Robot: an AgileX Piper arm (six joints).
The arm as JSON. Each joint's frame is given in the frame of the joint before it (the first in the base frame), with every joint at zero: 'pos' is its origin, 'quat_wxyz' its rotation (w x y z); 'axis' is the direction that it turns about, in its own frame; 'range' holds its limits. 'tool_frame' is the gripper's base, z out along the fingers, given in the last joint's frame.
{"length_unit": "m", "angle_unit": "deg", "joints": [
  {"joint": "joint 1", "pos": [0.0, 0.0, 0.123], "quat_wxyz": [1.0, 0.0, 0.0, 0.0], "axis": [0.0, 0.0, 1.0], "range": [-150.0, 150.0]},
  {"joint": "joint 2", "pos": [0.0, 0.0, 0.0], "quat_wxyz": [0.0, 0.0, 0.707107, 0.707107], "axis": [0.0, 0.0, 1.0], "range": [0.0, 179.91]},
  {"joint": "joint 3", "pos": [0.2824, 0.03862, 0.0], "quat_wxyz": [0.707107, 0.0, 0.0, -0.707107], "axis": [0.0, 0.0, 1.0], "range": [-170.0, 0.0]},
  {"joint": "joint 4", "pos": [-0.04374, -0.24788, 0.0], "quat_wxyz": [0.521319, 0.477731, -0.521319, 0.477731], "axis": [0.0, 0.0, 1.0], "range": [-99.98, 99.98]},
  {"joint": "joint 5", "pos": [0.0, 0.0, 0.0], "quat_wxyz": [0.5, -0.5, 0.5, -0.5], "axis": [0.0, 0.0, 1.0], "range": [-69.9, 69.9]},
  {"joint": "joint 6", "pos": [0.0, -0.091, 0.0], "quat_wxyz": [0.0, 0.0, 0.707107, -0.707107], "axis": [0.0, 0.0, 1.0], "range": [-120.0, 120.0]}
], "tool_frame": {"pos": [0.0, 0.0, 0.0], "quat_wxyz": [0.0, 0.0, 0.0, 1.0]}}
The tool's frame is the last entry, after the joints.
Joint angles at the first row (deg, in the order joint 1, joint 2, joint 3, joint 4, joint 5, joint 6):
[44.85, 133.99, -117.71, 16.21, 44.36, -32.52]
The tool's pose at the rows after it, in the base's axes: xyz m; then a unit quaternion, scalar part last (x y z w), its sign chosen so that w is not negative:
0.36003, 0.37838, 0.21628, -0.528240, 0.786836, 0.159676, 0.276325
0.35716, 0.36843, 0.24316, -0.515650, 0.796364, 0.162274, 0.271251
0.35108, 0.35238, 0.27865, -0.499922, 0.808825, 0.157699, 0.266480
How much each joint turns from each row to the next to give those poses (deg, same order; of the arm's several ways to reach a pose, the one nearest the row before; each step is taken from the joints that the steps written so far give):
[-0.44, -1.59, -0.86, -0.11, 2.35, 1.73]
[-0.61, -2.79, -1.04, -0.76, 4.15, 2.69]
[-0.73, -4.01, -1.01, -1.82, 5.38, 3.61]

